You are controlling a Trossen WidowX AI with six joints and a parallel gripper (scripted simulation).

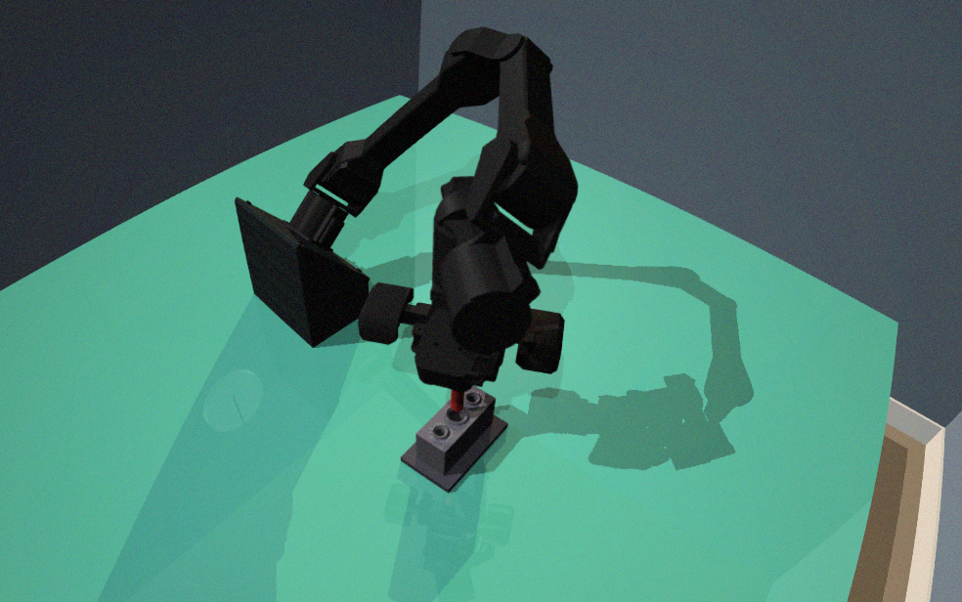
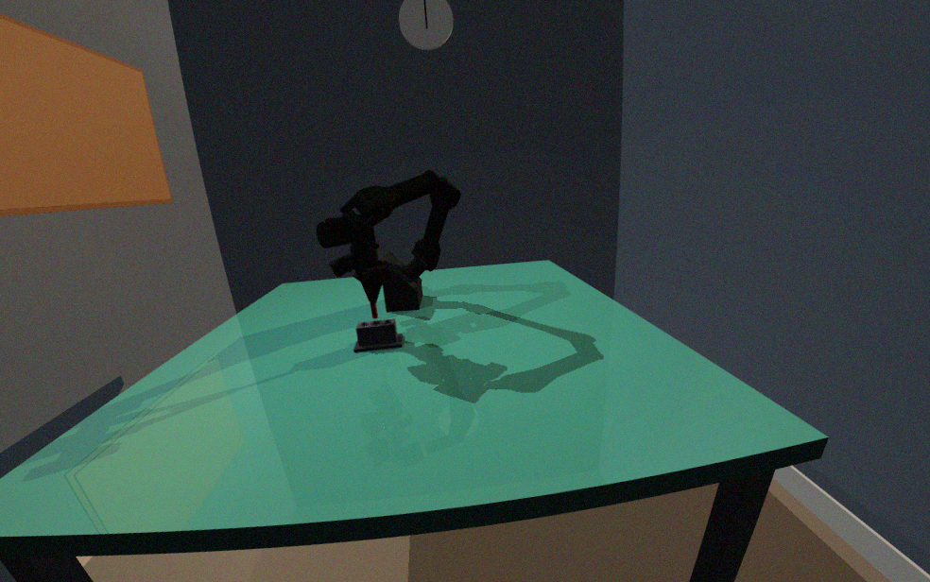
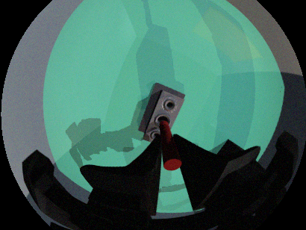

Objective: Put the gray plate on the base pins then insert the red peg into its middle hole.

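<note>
Now: gripper tip right at the red peg. The rest, counted from my gripper tip: gray plate: 70 mm below.
</note>
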